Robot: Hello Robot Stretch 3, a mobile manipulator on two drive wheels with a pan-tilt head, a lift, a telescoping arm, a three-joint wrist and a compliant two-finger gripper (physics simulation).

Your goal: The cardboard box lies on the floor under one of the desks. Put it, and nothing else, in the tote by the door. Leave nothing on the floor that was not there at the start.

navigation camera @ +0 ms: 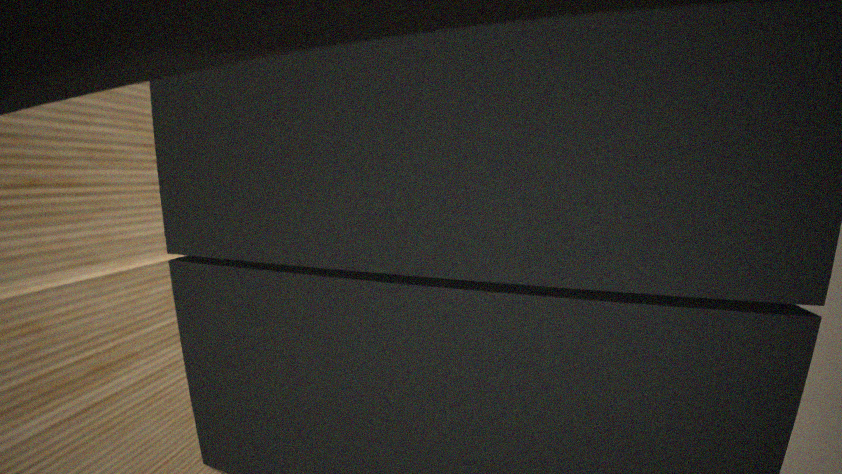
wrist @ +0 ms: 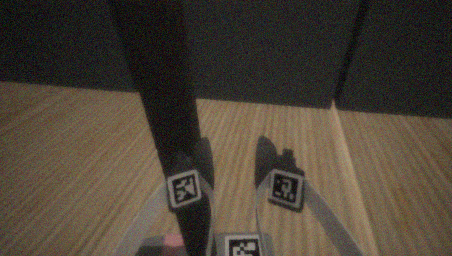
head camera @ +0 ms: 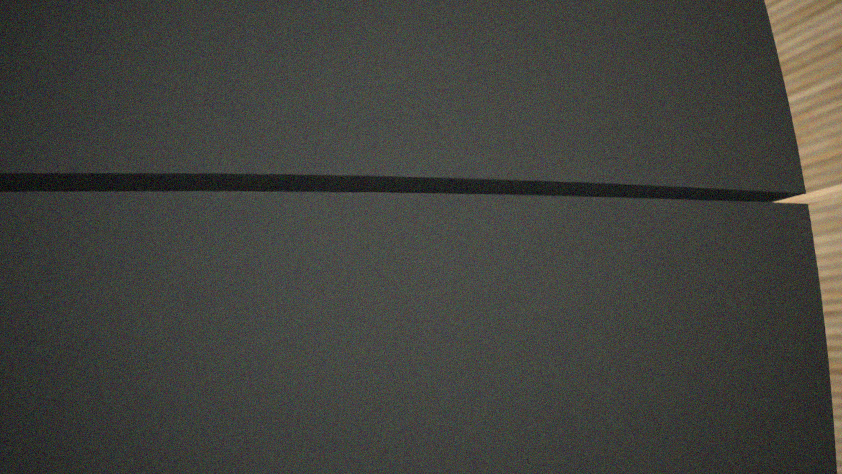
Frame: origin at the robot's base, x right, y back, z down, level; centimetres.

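Where they show: gripper, between the fingertips: (wrist: 233,154).
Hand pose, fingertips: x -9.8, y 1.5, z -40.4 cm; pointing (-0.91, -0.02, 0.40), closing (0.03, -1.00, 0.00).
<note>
After its pixels a point has its place.
My gripper (wrist: 233,154) @(x -9.8, y 1.5, z -40.4 cm) shows in the wrist view with its two fingertips apart. It is open, with floor seen between the tips and no object between them. It points towards the foot of the dark panels. The cardboard box does not show in any of the three views. The tote, the door and the desks cannot be made out either.
Two large dark grey panels (head camera: 412,329) @(x -83.2, y -22.3, z -100.7 cm) (navigation camera: 471,176) @(x -84.8, y -16.1, z -112.8 cm) (wrist: 260,45) @(x -85.8, y -11.9, z -26.0 cm) stand side by side with a narrow gap. Wood floor (head camera: 816,76) @(x -62.6, y -67.4, z 0.0 cm) (navigation camera: 76,194) @(x -59.1, y -13.0, z 0.0 cm) (wrist: 90,145) @(x -60.6, y 52.9, z 0.0 cm) meets them. A black post (wrist: 165,85) crosses the wrist view beside the left finger. A pale wall (navigation camera: 821,382) @(x -124.2, y -104.6, z -243.7 cm) shows at the right.
</note>
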